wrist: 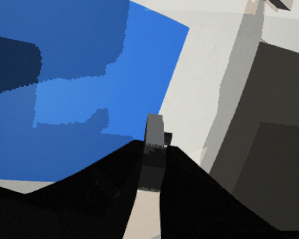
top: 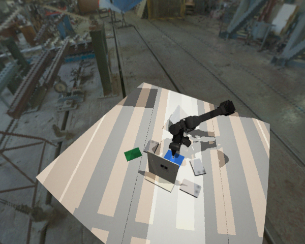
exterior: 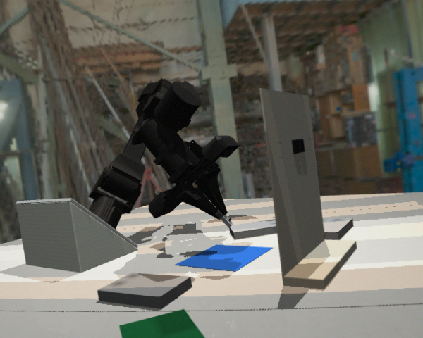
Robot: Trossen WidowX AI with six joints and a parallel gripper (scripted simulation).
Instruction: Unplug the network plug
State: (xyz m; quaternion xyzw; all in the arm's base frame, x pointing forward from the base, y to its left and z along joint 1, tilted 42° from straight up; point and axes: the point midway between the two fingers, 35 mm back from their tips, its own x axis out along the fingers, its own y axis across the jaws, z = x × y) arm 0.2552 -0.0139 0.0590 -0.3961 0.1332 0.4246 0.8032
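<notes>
Right now my gripper tip is 7 cm above the blue square and 1 cm past it. Also, from my gripper tip: grey upright panel (15 cm ahead, 4 cm above, 1 cm to the right); then network plug (right at my gripper tip).
</notes>
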